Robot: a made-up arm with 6 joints.
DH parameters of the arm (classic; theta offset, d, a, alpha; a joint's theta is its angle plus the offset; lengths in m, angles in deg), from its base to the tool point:
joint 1: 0 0.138 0 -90
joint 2: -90 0 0.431 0
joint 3: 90 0.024 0 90
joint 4: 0 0.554 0 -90
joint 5: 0 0 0 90
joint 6: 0 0.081 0 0
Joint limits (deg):
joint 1: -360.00..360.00
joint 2: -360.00..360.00
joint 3: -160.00..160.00
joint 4: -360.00..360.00
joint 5: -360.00..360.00
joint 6: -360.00..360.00
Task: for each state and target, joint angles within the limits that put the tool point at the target. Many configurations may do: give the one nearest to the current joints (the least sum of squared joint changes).
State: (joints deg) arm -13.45 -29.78 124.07 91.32 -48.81 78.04
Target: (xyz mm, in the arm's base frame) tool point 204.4 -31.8 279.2
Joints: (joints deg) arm 4.69 -63.65 157.73 96.47 -64.08 78.04
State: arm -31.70 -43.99 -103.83 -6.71 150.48 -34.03
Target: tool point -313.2 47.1 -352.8
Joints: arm -5.78 -91.83 -107.11 -10.57 144.17 -34.03
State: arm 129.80 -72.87 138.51 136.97 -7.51 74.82
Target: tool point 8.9 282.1 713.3
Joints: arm 85.63 -43.22 107.85 134.73 -11.40 74.82
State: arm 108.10 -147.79 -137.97 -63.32 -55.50 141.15
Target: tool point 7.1 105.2 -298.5
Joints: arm 57.44 -100.63 -132.64 -49.85 -25.48 141.15
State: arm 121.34 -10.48 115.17 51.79 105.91 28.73
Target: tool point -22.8 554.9 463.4
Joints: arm 83.46 2.35 93.55 51.00 100.66 28.73
